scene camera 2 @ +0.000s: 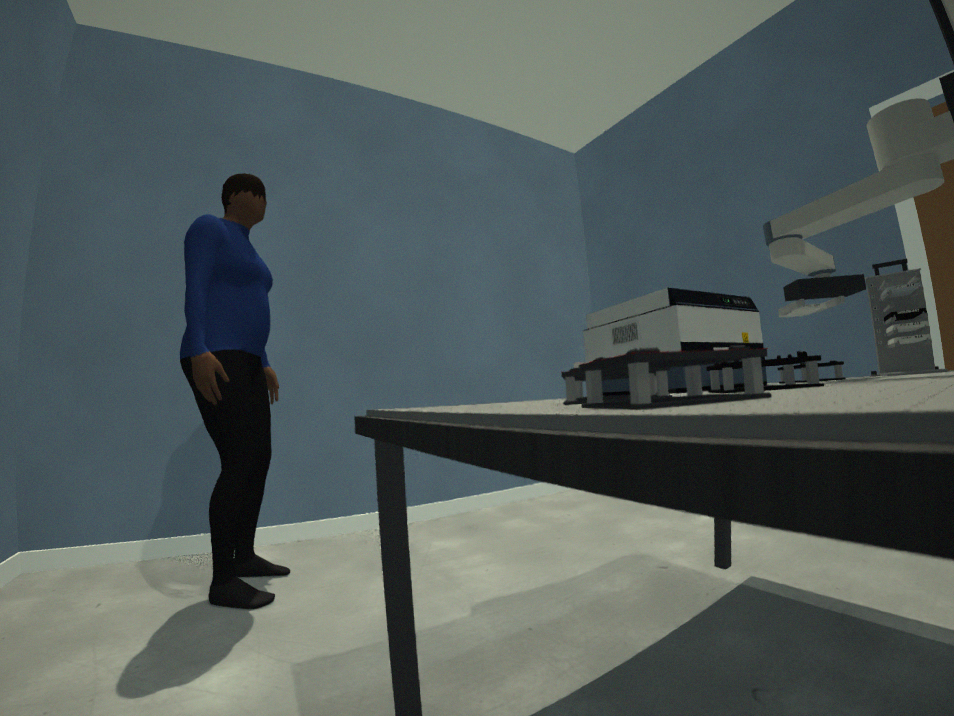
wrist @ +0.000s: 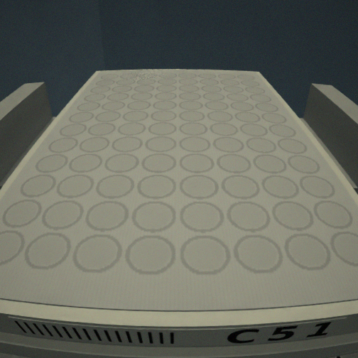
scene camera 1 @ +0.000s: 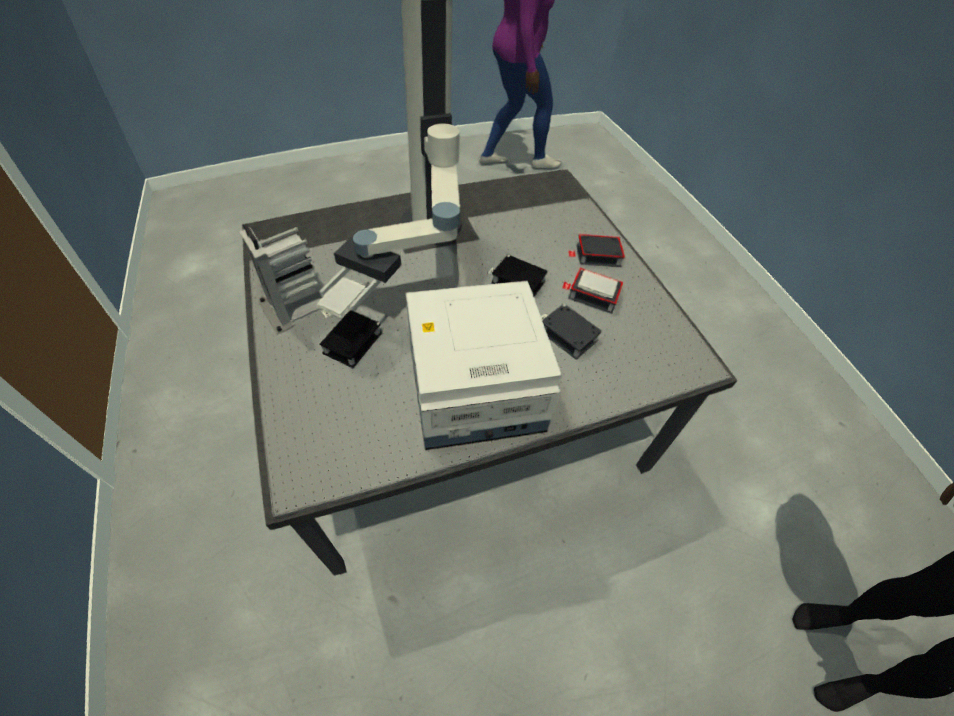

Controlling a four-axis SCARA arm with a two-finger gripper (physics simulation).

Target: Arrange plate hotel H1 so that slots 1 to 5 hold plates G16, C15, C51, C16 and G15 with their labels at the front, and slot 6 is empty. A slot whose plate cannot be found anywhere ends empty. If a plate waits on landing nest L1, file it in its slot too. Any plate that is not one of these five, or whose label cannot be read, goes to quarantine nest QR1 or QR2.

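My gripper is shut on a white plate, held level above the table; its front label reads C51 in the wrist view. The plate is outside plate hotel H1, to the hotel's right in scene camera 1. The hotel holds several light plates and something dark at mid height; their labels are unreadable here. A red-rimmed nest bears a white plate. Another red-rimmed nest shows a dark top without a plate. Nest names are unreadable.
A large white instrument stands mid-table. Black nests and a dark grey one stand around it. The arm's column rises at the back. One person stands behind the table, another beyond it.
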